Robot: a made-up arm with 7 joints.
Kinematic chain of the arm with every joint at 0, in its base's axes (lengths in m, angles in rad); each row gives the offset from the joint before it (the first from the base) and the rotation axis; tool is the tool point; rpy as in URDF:
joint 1: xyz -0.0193 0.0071 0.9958 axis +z
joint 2: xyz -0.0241 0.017 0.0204 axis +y
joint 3: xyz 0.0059 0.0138 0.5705 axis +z
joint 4: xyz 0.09 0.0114 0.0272 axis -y
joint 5: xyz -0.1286 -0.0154 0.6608 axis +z
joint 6: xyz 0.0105 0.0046 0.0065 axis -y
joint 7: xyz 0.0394 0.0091 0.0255 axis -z
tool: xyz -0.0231 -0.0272 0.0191 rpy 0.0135 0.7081 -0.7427
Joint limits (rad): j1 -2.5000..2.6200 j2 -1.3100..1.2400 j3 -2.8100..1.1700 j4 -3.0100..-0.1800 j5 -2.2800..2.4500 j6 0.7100..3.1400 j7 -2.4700..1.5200
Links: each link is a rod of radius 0.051 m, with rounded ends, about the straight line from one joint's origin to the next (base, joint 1, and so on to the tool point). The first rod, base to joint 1, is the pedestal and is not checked.
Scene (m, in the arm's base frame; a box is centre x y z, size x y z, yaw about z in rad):
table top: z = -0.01
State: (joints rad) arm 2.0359 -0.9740 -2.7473 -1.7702 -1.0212 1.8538 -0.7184
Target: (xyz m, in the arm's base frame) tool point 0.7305 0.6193 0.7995
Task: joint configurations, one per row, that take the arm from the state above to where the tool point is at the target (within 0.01 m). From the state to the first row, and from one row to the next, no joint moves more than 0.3 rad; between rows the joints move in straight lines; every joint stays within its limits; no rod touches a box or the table.
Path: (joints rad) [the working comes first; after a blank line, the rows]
Joints at the target: 1.4263 1.2400 -1.0285 -1.7625 -1.0826 1.7465 -0.8648
Straight joint move there: clear.

1: 1.9597 -0.6972 -2.5324 -1.7692 -1.0289 1.8404 -0.7367
2: 1.8835 -0.4205 -2.3176 -1.7683 -1.0366 1.8270 -0.7550
3: 1.8073 -0.1438 -2.1027 -1.7673 -1.0442 1.8136 -0.7733
4: 1.7311 0.1330 -1.8879 -1.7664 -1.0519 1.8002 -0.7916
5: 1.6549 0.4098 -1.6730 -1.7654 -1.0596 1.7867 -0.8099
6: 1.5787 0.6865 -1.4582 -1.7644 -1.0673 1.7733 -0.8282
7: 1.5025 0.9632 -1.2433 -1.7635 -1.0750 1.7599 -0.8465
8: 1.4263 1.2400 -1.0285 -1.7625 -1.0826 1.7465 -0.8648

